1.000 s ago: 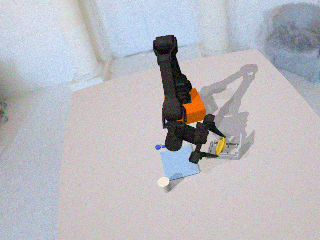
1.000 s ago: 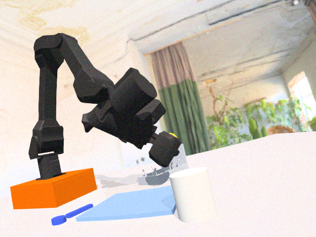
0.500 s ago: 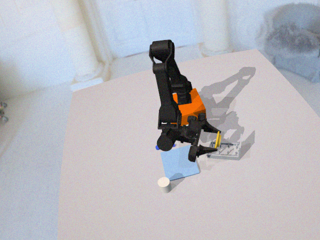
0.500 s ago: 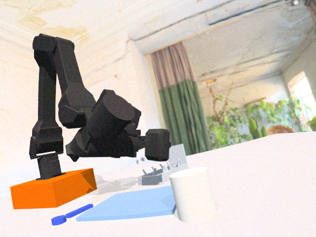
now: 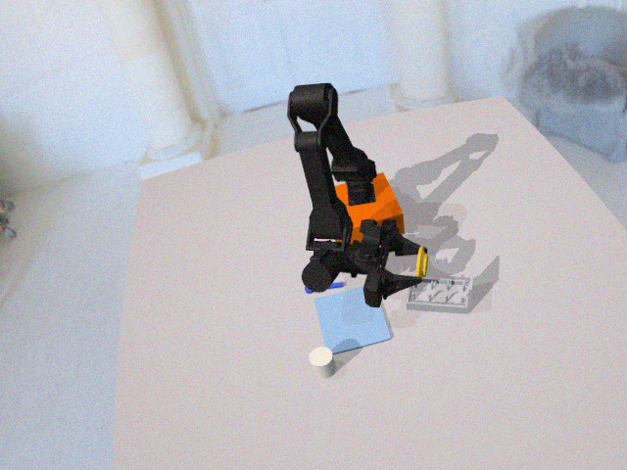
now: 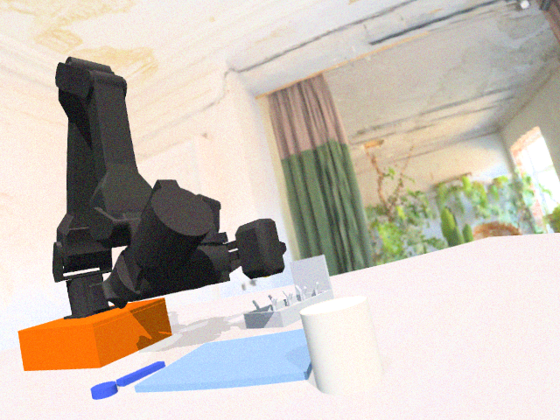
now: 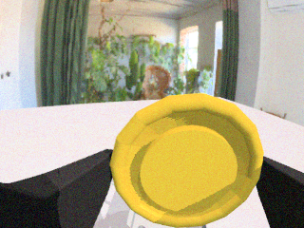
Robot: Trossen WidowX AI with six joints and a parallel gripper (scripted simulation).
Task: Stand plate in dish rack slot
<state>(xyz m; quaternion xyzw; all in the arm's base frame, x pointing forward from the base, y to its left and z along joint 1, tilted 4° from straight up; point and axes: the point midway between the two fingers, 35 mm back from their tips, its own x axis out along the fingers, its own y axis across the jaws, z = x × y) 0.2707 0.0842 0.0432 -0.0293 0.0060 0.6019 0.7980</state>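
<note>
My gripper tip is 1 cm short of the grey dish rack, 3 cm to the right of it and 8 cm above it. The rest, counted from my gripper tip: white cylinder cup (15 cm ahead, 21 cm to the right, 8 cm below); blue spoon (6 cm behind, 22 cm to the right, 10 cm below); yellow plate (1 cm to the right).
</note>
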